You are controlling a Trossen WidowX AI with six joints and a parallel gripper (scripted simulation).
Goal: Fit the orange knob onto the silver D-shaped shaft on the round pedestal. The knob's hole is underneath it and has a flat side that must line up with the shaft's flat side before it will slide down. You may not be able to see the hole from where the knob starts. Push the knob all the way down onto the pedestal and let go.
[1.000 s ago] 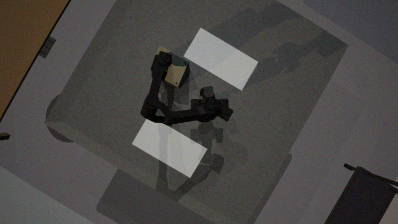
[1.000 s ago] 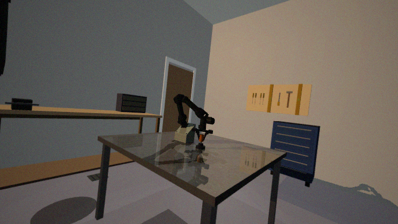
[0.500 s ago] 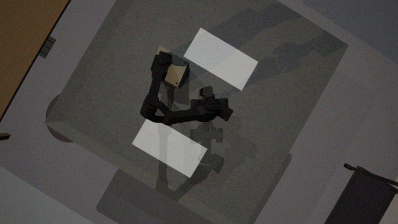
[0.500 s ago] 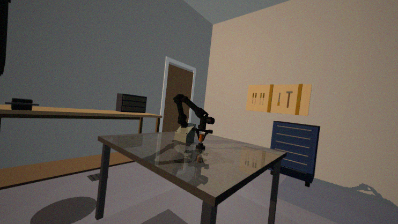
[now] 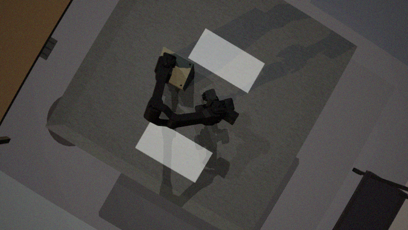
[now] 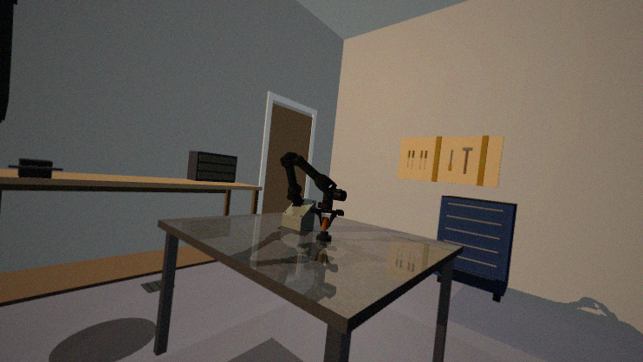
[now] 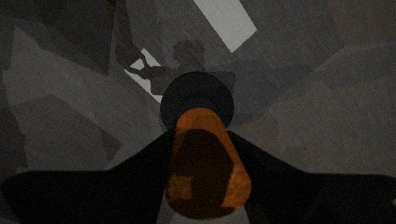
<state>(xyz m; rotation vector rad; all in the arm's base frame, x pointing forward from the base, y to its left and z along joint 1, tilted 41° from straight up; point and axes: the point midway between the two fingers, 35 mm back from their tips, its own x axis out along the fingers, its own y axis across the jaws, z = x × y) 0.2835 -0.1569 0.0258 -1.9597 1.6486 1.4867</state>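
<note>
Right now the orange knob is 3 cm above my gripper tip. Round my gripper tip: dark round pedestal: 4 cm below.
</note>
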